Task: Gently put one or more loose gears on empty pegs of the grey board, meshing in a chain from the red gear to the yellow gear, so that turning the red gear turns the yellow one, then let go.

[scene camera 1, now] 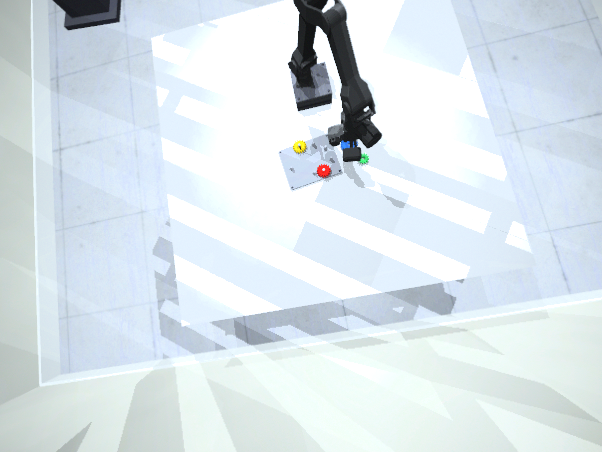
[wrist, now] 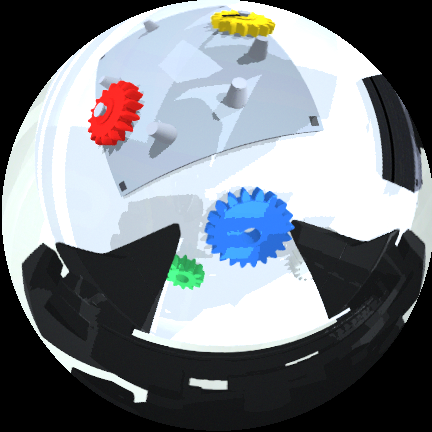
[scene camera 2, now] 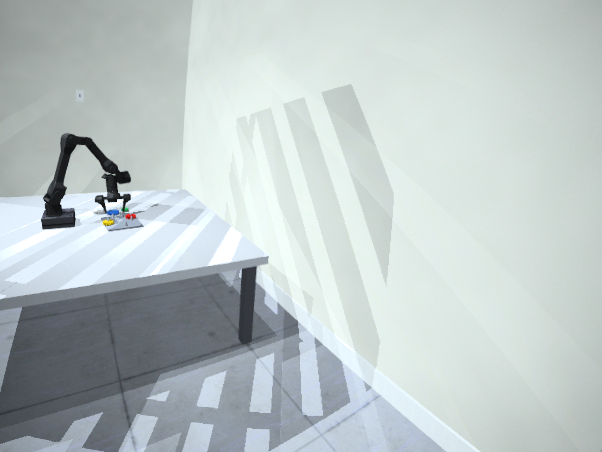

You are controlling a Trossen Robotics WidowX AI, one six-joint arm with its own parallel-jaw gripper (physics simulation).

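Pixels of known places: gripper, fingertip midpoint: [scene camera 1: 348,147] [wrist: 236,227] [scene camera 2: 114,212]; arm's base, link origin: [scene camera 1: 304,79] [scene camera 2: 54,214].
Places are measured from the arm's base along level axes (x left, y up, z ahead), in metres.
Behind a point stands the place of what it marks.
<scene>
The grey board [scene camera 1: 302,175] {z 0.370, x -0.026, y -0.048 m} [wrist: 250,120] {z 0.260, x 0.084, y -0.048 m} carries the red gear [scene camera 1: 324,171] {z 0.367, x 0.060, y -0.031 m} [scene camera 2: 131,216] [wrist: 117,114] {z 0.345, x 0.068, y -0.033 m} and the yellow gear [scene camera 1: 299,147] {z 0.263, x -0.032, y -0.030 m} [scene camera 2: 108,222] {z 0.257, x -0.051, y -0.034 m} [wrist: 243,25], each on a peg. Several other pegs are bare, among them a near peg [wrist: 162,132] {z 0.310, x 0.091, y -0.032 m} and a middle peg [wrist: 238,94] {z 0.269, x 0.074, y -0.033 m}. The loose blue gear [scene camera 1: 346,144] {z 0.262, x 0.150, y -0.039 m} [scene camera 2: 113,212] {z 0.265, x 0.138, y -0.040 m} [wrist: 240,227] {z 0.268, x 0.153, y -0.039 m} lies beside the board. My gripper [scene camera 1: 345,145] {z 0.270, x 0.158, y -0.048 m} [scene camera 2: 114,212] {z 0.270, x 0.158, y -0.048 m} [wrist: 236,227] {z 0.270, x 0.158, y -0.048 m} is wide open, its fingers on either side of the blue gear, holding nothing. The smaller green gear [scene camera 1: 364,158] {z 0.318, x 0.217, y -0.053 m} [scene camera 2: 125,209] {z 0.326, x 0.193, y -0.041 m} [wrist: 186,275] {z 0.316, x 0.206, y -0.039 m} is partly behind the left finger in the wrist view.
A loose white gear [wrist: 299,267] {z 0.207, x 0.203, y -0.041 m} is partly hidden behind the right finger in the wrist view. The arm's base [scene camera 1: 314,92] {z 0.062, x 0.037, y 0.002 m} [scene camera 2: 58,219] {z 0.029, x -0.044, y -0.011 m} stands on the table [scene camera 1: 225,280] {z 0.766, x -0.343, y -0.056 m} [scene camera 2: 175,245] {z 0.559, x -0.338, y -0.056 m}, near the board's yellow-gear side. Striped light and shadow cross the table.
</scene>
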